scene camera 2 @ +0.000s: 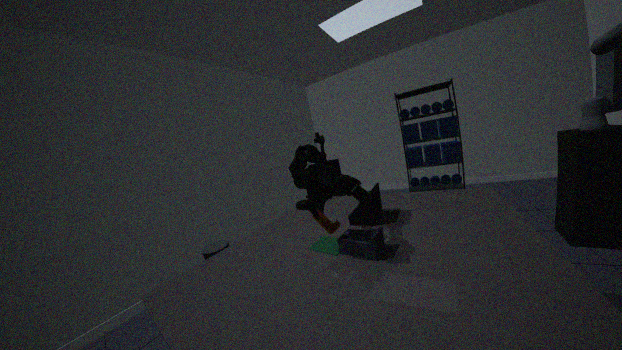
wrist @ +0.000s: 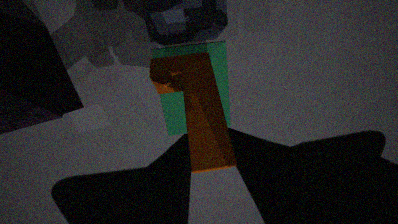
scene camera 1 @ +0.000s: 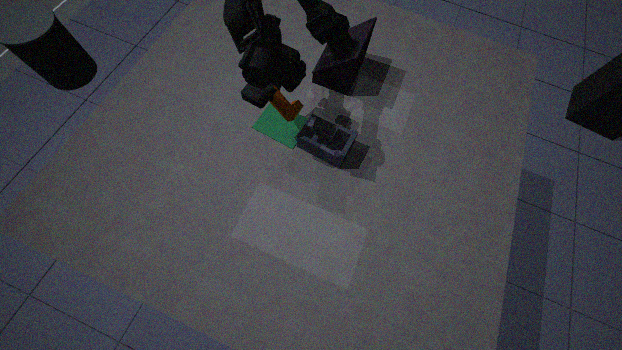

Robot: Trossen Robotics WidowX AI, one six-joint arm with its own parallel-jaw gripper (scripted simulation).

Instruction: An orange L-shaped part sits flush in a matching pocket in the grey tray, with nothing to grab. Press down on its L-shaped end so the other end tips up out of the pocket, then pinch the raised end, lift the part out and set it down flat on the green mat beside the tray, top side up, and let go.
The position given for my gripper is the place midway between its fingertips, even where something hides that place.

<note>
My gripper (scene camera 1: pixel 273 96) carries an orange L-shaped part. Further things: a green mat (scene camera 1: pixel 271 123).
My gripper shows as well in scene camera 2 (scene camera 2: pixel 319 217) and in the wrist view (wrist: pixel 207 136). The green mat shows as well in the wrist view (wrist: pixel 217 51).
</note>
